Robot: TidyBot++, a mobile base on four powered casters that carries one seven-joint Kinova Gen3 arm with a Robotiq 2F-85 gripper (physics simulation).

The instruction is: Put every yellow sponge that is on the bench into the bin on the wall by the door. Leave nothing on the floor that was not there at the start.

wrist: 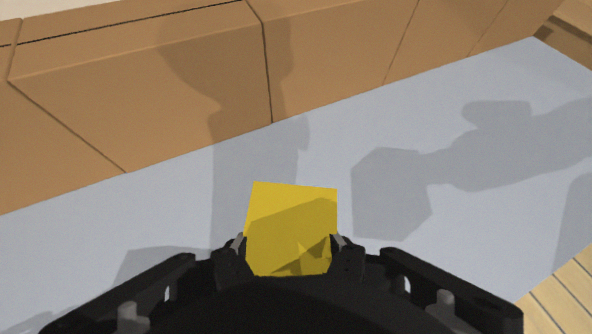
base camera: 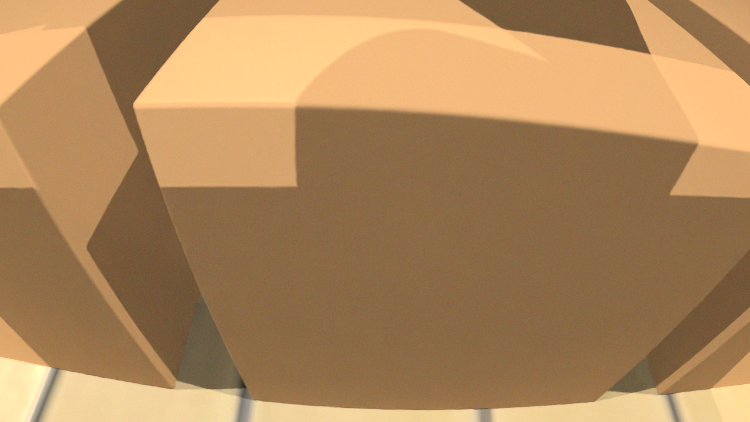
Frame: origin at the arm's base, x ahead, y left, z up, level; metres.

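Where they show: gripper, fingertip midpoint: [wrist: 288, 244].
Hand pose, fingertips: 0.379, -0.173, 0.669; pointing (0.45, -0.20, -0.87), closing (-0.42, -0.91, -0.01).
Observation:
Things, the pixels of their top centre, and the offset from my fingertips, as dx, dy, dz. "pt": a spot on its surface instead. Level surfaces: height alone.
- yellow sponge, middle of its top: [wrist: 287, 256] -0.010, +0.005, +0.019
- pale blue-grey bench top, its level: dz -0.151
- large brown block, surface spot: [base camera: 419, 251] pt -0.152, +0.147, -0.865
- Plank floor, its level: dz -1.065
A yellow sponge [wrist: 295, 212] is between the two black fingers of my gripper [wrist: 288, 244] in the wrist view, at the lower middle. The gripper is shut on it, one finger against each side. The sponge is held above the pale blue-grey bench top [wrist: 125, 210], on which shadows of the arm fall. The gripper's body hides part of the bench. No other sponge shows. The bin and the door do not show in either view, and the gripper does not show in the base view.
Orange-brown box-like blocks [wrist: 135, 105] line the bench's far edge in the wrist view. A large brown block [base camera: 419, 251] fills most of the base view, with narrow gaps to its neighbours. Plank floor [base camera: 131, 406] [wrist: 555, 300] shows below it and at the wrist view's lower right.

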